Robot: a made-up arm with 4 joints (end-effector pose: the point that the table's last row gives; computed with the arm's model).
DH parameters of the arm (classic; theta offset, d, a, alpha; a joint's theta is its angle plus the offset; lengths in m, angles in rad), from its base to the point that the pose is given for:
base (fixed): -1.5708 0.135 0 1.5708
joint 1: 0 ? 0.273 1.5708
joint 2: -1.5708 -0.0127 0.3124 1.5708
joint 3: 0 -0.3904 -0.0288 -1.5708
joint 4: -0.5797 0 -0.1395 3.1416
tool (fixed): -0.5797 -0.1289 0 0
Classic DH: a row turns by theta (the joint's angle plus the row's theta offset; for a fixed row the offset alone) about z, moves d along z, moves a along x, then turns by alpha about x.
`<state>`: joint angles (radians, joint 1 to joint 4).
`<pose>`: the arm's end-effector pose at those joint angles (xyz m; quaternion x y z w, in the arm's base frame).
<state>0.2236 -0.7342 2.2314 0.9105</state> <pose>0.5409 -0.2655 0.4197 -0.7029 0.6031 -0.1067 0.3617</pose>
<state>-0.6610 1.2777 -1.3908 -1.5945</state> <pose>-0.2741 -0.6935 -0.3547 -0.3545 -0.1207 0.0866 0.9232</pose>
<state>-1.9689 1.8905 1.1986 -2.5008</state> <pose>-0.3717 0.2691 -0.1514 0.9092 -0.3892 -0.1376 0.0547</pose>
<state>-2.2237 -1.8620 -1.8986 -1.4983</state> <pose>0.4497 -0.2414 0.3007 -0.0082 0.8731 0.4605 0.1600</pose>
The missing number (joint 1, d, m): -0.0801
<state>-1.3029 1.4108 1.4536 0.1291</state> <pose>-0.3388 -0.2803 -0.3160 0.6412 0.7390 -0.0907 0.1858</pose>
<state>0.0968 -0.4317 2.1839 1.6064</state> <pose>0.4343 -0.3900 0.3431 -0.7735 0.4523 -0.2775 0.3465</pose>
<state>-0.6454 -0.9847 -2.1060 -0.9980</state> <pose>0.7635 -0.1939 0.0573 0.0805 -0.9554 0.1172 0.2589</pose>
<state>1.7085 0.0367 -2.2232 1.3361</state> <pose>0.5629 0.0679 0.7168 0.0976 -0.6806 0.3538 0.6341</pose>
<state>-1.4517 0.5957 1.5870 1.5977</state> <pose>0.0809 -0.1875 -0.4486 -0.0435 0.8818 -0.0517 0.4667</pose>
